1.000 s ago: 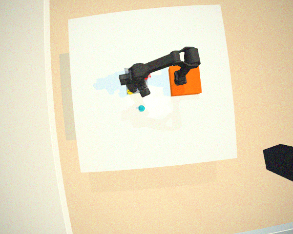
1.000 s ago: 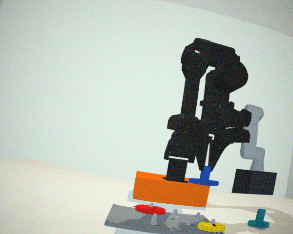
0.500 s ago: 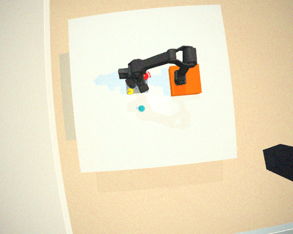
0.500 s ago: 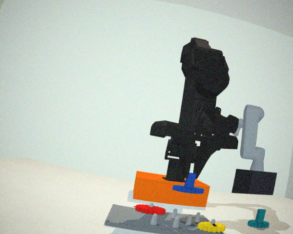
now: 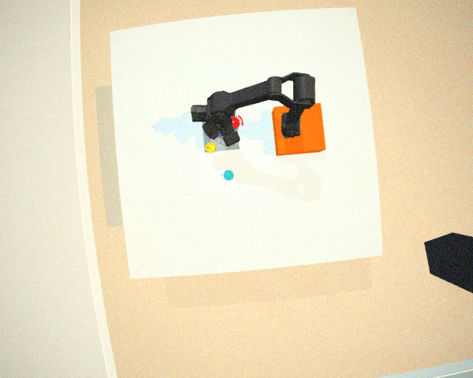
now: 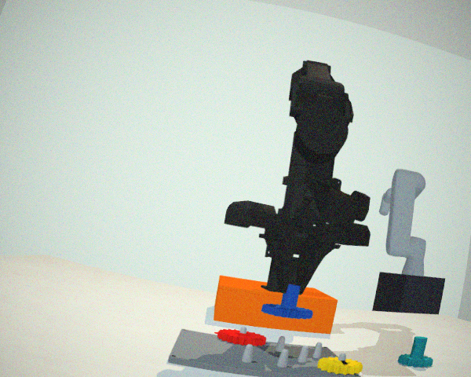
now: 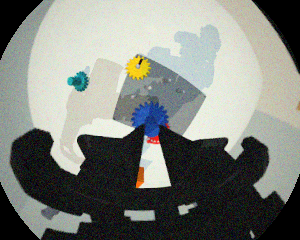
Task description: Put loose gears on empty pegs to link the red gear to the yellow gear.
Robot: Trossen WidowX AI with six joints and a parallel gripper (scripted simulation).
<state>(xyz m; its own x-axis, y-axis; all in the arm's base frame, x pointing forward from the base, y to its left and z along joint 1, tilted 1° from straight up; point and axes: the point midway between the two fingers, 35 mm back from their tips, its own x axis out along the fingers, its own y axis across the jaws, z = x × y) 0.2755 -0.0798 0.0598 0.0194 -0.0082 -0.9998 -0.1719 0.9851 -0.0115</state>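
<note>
Now: the blue gear 10 mm below my gripper tip. From my gripper tip the other things lie so: red gear: 70 mm below, 50 mm behind, 40 mm to the right; then yellow gear: 90 mm ahead, 70 mm below, 50 mm to the left; then teal gear: 200 mm to the left, 70 mm below, 40 mm ahead.
</note>
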